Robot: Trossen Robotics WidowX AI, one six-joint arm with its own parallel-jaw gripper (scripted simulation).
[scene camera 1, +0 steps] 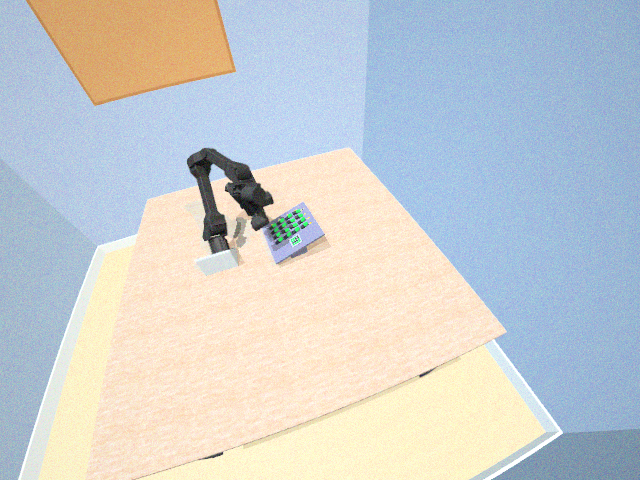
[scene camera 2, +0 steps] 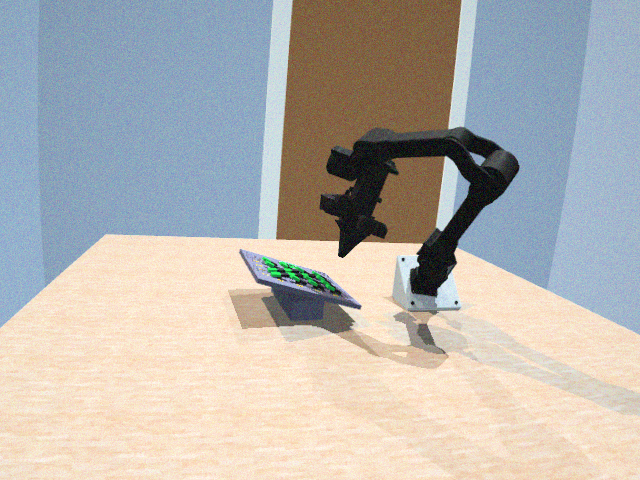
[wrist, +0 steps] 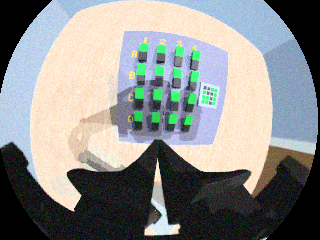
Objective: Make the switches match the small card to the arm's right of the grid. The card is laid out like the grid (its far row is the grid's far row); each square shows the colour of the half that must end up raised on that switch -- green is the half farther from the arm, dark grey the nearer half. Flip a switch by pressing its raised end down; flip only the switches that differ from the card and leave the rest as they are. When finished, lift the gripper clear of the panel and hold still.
Labels:
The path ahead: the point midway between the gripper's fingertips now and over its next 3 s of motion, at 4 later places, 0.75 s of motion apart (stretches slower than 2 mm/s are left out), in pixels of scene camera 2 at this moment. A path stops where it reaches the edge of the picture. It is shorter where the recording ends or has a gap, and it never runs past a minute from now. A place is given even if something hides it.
My gripper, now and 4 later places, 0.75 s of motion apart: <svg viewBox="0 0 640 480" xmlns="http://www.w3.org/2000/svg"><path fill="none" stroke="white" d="M340 257L323 269L321 276L320 277L322 248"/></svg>

